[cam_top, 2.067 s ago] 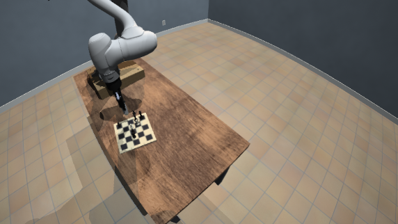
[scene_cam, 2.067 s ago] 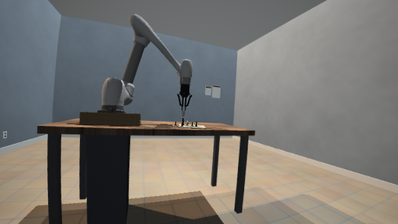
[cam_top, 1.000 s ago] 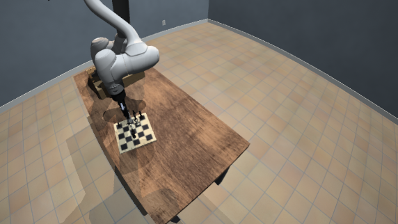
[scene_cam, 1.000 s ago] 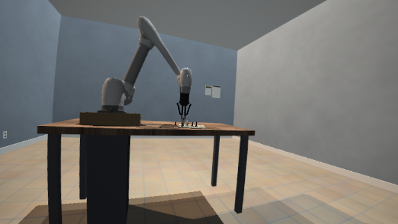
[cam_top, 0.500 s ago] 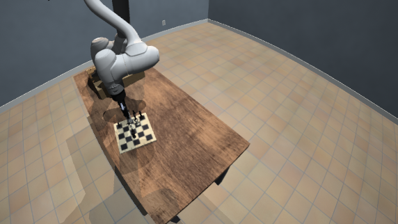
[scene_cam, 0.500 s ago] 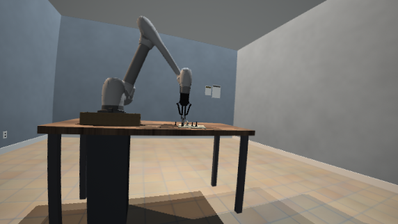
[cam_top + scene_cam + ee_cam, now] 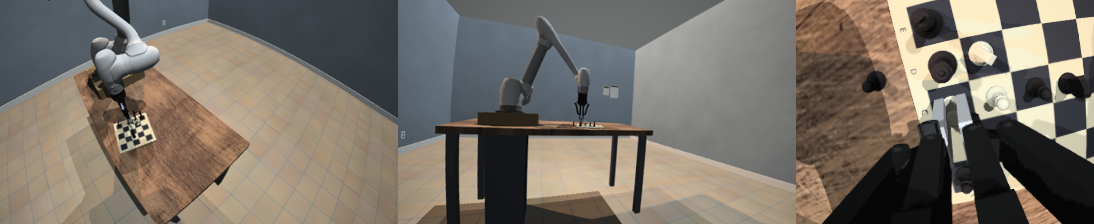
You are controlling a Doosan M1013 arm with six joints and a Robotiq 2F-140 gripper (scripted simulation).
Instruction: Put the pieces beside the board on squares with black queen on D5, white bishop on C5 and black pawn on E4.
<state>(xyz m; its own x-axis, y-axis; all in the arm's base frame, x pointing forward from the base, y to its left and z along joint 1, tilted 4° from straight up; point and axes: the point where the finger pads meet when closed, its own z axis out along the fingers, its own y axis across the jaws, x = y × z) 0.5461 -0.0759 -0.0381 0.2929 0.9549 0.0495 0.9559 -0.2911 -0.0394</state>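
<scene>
Right now the white piece is 4 cm ahead of my hand, 1 cm to the right of it and 4 cm below it. The rest, counted from my hand: chessboard: 7 cm ahead, 2 cm to the right, 5 cm below; then white chess piece: 4 cm ahead, 3 cm to the left, 4 cm below.
</scene>
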